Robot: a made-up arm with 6 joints.
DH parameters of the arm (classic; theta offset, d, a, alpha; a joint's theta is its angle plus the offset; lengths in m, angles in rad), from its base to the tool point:
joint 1: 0 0.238 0 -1.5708
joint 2: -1.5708 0 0.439 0
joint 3: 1.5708 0.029 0 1.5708
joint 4: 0 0.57 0 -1.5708
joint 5: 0 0 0 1.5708
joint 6: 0 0.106 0 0
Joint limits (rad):
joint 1: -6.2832..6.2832
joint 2: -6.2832..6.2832
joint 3: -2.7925..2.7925
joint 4: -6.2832..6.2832
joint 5: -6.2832..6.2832
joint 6: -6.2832..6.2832
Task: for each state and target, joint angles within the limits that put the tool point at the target. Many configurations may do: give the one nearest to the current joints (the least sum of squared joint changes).
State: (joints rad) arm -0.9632 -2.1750 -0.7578 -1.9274 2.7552 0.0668
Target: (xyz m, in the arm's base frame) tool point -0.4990 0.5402 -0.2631
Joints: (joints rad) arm -0.8471 -1.9256 -0.4358 -1.8963 2.6740 0.0668
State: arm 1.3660 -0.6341 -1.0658 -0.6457 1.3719 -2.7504
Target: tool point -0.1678 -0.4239 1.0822
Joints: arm 1.1296 -0.0719 -0.8845 -0.5854 1.4743 -2.7504
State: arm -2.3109 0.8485 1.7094 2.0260 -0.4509 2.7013
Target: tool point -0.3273 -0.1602 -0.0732
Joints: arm -2.6129 0.6874 2.2804 2.0491 -0.6343 2.7013
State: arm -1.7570 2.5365 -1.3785 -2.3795 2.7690 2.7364
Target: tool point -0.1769 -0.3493 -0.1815
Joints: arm -2.0458 3.3255 -1.7219 -2.3742 2.7724 2.7364
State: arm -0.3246 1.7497 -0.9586 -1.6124 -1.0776 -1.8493
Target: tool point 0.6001 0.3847 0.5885
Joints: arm 0.3861 1.9728 -1.4497 -1.5334 -1.2769 -1.8493
